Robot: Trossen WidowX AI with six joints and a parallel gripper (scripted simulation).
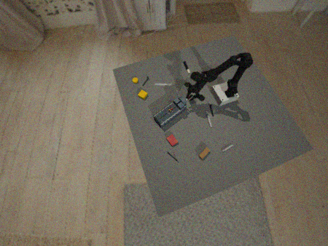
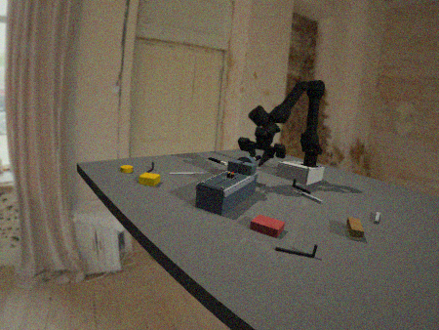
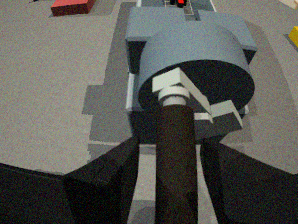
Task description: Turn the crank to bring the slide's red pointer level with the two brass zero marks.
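My gripper tip is 14 cm short of the red pointer, 5 cm to the right of it and 1 cm above it. From my gripper tip the other things lie so: dark handle: 2 cm behind, 2 cm above, 1 cm to the right; yellow block: 34 cm ahead, 17 cm to the right, 8 cm below; red block: 27 cm to the left, 19 cm ahead, 8 cm below.
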